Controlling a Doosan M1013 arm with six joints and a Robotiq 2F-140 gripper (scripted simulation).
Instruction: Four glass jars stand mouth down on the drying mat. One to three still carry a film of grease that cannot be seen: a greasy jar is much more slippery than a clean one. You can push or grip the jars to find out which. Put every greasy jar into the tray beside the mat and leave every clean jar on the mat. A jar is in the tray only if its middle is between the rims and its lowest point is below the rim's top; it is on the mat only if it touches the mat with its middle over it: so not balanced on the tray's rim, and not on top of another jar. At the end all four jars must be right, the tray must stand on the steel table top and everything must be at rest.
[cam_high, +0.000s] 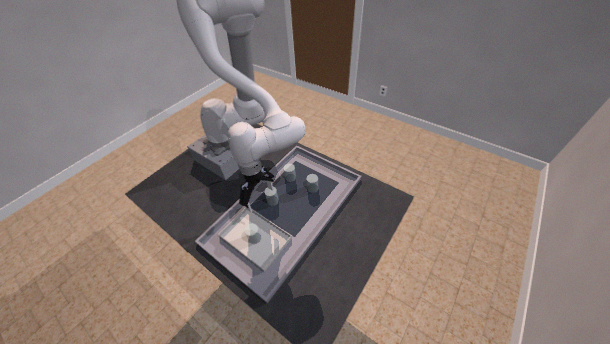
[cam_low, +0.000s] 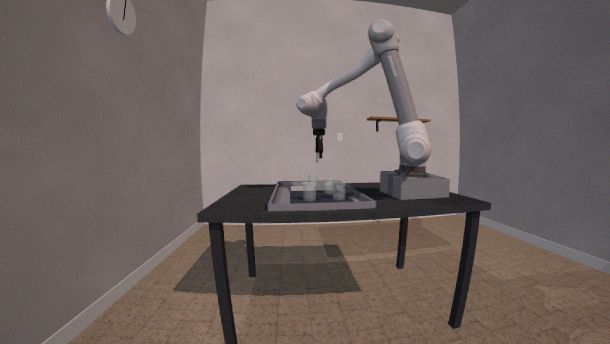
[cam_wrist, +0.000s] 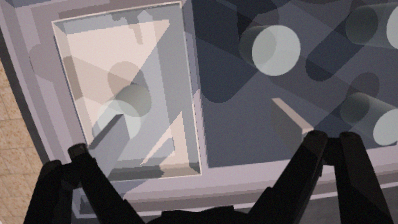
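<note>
The dark drying mat is 20 mm behind my hand, 210 mm to the left of it and 180 mm below it. Also, from my hand: tray (50 mm ahead, 100 mm to the right, 170 mm below).
</note>
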